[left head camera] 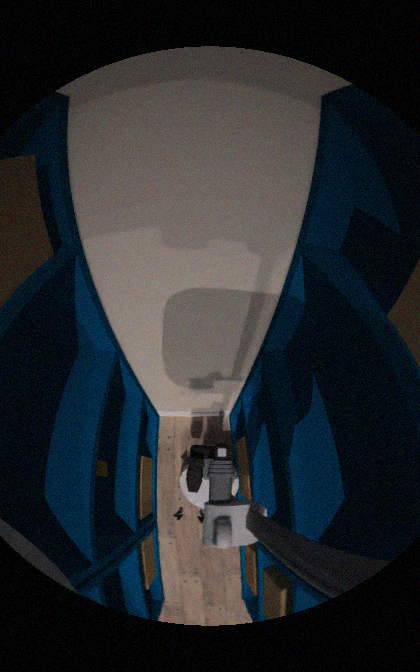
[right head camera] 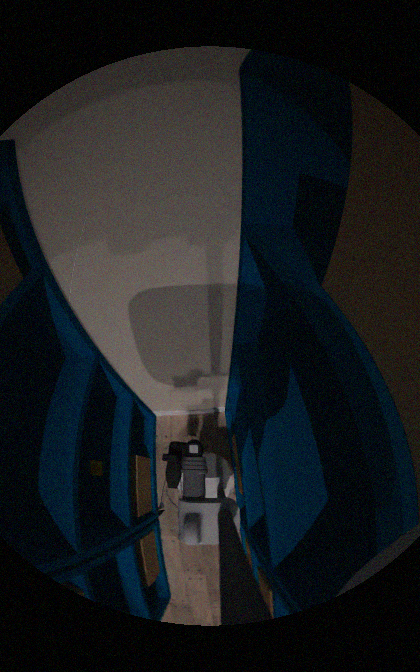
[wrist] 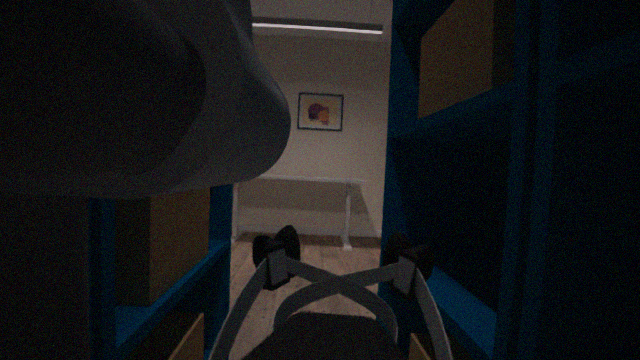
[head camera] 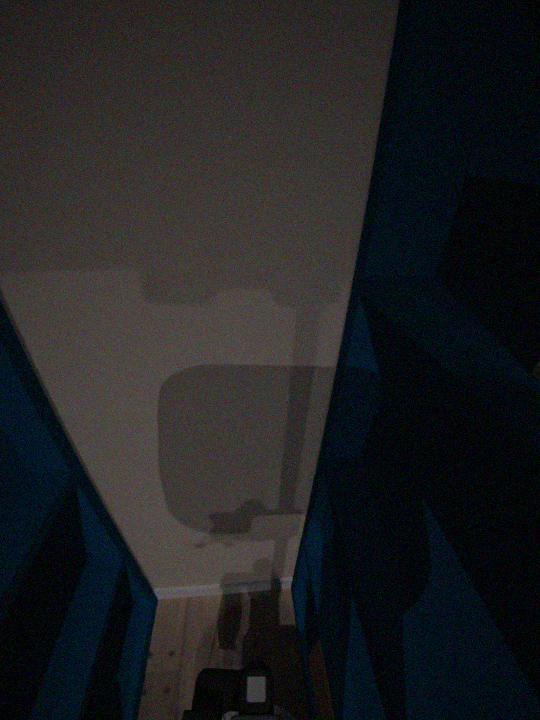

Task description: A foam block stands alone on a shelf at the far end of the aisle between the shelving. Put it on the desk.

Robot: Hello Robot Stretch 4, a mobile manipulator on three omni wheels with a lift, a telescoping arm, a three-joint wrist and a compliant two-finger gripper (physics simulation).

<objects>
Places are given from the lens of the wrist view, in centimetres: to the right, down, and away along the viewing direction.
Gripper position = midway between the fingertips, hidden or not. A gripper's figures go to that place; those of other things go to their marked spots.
my gripper (wrist: 342, 249): 2, 5, 25
white desk (wrist: 347, 246): 29, 69, 364
framed picture (wrist: 316, 111): -4, -84, 425
The marked spots on the white desk and the framed picture are 168 cm apart.
</objects>
